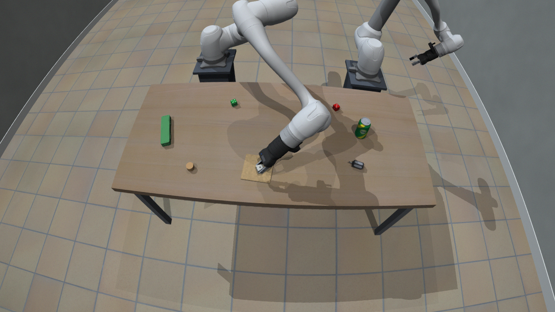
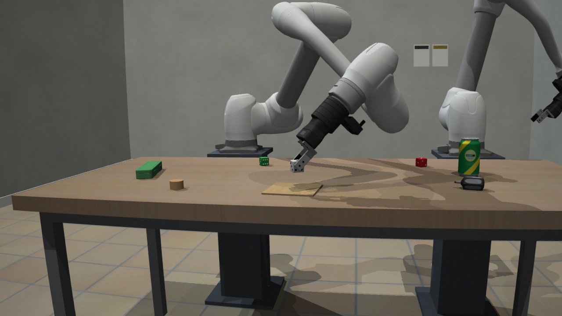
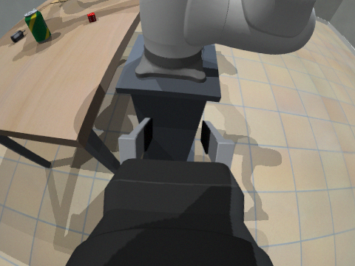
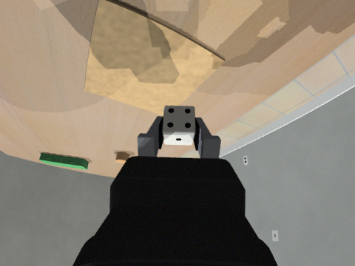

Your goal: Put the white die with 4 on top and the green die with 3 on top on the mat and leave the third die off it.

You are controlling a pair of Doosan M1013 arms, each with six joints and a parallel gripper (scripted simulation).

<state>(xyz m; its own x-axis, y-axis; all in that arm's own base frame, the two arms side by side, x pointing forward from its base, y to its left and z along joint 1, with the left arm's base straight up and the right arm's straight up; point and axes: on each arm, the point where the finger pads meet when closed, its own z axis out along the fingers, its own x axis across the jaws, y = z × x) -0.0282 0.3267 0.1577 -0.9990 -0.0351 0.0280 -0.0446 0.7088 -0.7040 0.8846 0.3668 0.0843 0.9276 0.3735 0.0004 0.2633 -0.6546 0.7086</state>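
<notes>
My right hand is 40 mm past the tan mat, 30 mm to the left of it and 80 mm above it. Also, from my right hand: wooden disc 360 mm to the right, 70 mm below; white die 10 mm to the right, 10 mm below; dark grey object 100 mm behind, 460 mm to the left, 70 mm below.
</notes>
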